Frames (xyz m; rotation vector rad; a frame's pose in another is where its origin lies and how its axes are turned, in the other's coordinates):
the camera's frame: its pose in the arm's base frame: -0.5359 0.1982 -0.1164 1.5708 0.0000 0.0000
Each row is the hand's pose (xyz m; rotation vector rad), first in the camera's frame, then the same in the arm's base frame.
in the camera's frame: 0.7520 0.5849 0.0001 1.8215 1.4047 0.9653
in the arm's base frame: 0.2161 0.1981 0.4685 -1.9302 -0.3191 -1.7211
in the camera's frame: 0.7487 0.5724 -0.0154 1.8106 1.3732 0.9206
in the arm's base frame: 0.2128 0.2136 0.4560 -1.9865 -0.3341 -1.6930
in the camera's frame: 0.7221 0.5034 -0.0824 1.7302 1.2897 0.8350
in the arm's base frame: 0.1862 0.2806 0.3870 -2.1484 -0.3557 -1.6620
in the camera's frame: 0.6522 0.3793 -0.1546 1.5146 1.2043 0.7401
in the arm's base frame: 0.1163 0.3528 0.2629 -2.4023 -0.4067 -1.7034
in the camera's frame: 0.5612 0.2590 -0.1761 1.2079 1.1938 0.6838
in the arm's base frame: 0.0253 0.3743 0.1426 2.4225 0.4724 1.7391
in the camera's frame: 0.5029 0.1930 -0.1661 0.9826 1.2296 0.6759
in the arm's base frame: -0.0330 0.3643 0.0766 2.2030 0.4943 1.7010
